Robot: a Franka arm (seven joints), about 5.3 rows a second.
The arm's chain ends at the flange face. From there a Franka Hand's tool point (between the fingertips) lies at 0.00 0.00 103.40 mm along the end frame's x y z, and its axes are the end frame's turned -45 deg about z.
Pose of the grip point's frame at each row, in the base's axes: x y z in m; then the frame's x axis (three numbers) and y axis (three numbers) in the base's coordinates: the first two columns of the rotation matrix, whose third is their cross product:
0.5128 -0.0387 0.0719 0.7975 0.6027 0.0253 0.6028 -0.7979 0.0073
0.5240 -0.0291 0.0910 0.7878 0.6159 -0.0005 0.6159 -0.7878 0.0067
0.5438 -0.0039 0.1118 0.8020 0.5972 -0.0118 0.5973 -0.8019 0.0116
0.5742 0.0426 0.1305 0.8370 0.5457 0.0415 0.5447 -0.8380 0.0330
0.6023 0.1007 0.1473 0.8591 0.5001 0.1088 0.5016 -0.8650 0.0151
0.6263 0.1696 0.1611 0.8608 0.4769 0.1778 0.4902 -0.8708 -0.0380
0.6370 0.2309 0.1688 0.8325 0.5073 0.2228 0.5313 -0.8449 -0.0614
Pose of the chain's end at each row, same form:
0.5103 -0.0397 0.1753 0.9902 -0.1380 0.0231 -0.1377 -0.9904 -0.0127
0.5236 -0.0285 0.1944 0.9926 -0.1216 0.0044 -0.1216 -0.9926 0.0051
0.5441 -0.0022 0.2152 0.9895 -0.1447 -0.0001 -0.1447 -0.9893 0.0165
0.5687 0.0431 0.2338 0.9770 -0.2067 0.0527 -0.2067 -0.9784 -0.0060
0.5918 0.0964 0.2501 0.9622 -0.2580 0.0876 -0.2528 -0.9653 -0.0663
0.6122 0.1572 0.2628 0.9553 -0.2785 0.0989 -0.2621 -0.9530 -0.1526
0.6208 0.2134 0.2694 0.9644 -0.2387 0.1141 -0.2130 -0.9561 -0.2010

